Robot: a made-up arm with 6 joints. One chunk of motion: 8 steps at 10 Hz.
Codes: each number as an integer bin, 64 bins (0 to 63) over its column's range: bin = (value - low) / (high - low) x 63, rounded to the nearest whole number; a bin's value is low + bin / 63 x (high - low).
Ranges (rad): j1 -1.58..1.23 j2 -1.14..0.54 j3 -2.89..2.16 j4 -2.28..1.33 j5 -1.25..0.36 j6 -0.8..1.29
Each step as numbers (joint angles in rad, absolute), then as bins.
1 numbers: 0.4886 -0.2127 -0.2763 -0.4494 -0.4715 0.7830
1 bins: 46 35 33 32 30 48
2 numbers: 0.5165 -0.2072 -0.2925 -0.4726 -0.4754 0.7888
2 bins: 47 35 32 32 30 48
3 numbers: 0.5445 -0.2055 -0.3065 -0.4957 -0.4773 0.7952
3 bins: 48 35 32 31 30 48
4 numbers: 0.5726 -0.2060 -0.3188 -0.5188 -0.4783 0.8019
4 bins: 48 35 32 31 30 48
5 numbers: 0.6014 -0.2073 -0.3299 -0.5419 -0.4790 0.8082
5 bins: 49 35 32 30 30 48
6 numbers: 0.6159 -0.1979 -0.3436 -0.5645 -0.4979 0.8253
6 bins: 49 35 32 30 29 49
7 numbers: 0.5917 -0.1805 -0.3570 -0.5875 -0.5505 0.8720
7 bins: 49 36 32 30 27 50
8 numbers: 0.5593 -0.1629 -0.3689 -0.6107 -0.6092 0.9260
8 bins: 48 37 31 29 25 52
